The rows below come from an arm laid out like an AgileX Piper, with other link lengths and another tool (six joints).
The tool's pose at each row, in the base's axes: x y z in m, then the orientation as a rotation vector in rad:
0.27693, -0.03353, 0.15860, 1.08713, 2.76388, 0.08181
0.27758, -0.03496, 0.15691, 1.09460, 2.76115, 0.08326
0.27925, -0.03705, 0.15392, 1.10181, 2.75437, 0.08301
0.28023, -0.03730, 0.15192, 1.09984, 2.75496, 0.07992
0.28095, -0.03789, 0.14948, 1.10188, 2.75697, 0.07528
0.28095, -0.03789, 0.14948, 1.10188, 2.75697, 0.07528
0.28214, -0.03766, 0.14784, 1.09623, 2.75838, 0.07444
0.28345, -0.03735, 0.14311, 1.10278, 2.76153, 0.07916
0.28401, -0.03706, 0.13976, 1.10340, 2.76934, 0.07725
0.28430, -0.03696, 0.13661, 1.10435, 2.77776, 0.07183
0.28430, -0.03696, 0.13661, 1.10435, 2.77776, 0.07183
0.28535, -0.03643, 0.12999, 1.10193, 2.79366, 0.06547
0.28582, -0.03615, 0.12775, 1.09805, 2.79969, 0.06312
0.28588, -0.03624, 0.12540, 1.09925, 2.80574, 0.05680
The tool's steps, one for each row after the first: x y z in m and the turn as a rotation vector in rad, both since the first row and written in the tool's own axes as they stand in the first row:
-0.00121, -0.00080, 0.00179, -0.00044, 0.00028, 0.00540
-0.00342, -0.00155, 0.00506, -0.00125, -0.00350, 0.01144
-0.00402, -0.00130, 0.00720, 0.00048, -0.00442, 0.00989
-0.00460, -0.00153, 0.00974, 0.00438, -0.00328, 0.01046
-0.00460, -0.00153, 0.00974, 0.00438, -0.00328, 0.01046
-0.00508, -0.00074, 0.01156, 0.00433, -0.00401, 0.00653
-0.00516, -0.00017, 0.01644, 0.00371, 0.00201, 0.01023
-0.00490, 0.00004, 0.01984, 0.00763, 0.00850, 0.00878
-0.00461, -0.00005, 0.02299, 0.01395, 0.01470, 0.00720
-0.00461, -0.00005, 0.02299, 0.01395, 0.01470, 0.00720
-0.00409, 0.00030, 0.02968, 0.02273, 0.02617, 0.00183
-0.00393, 0.00056, 0.03197, 0.02549, 0.02965, -0.00204
-0.00371, 0.00027, 0.03429, 0.03158, 0.03367, -0.00297

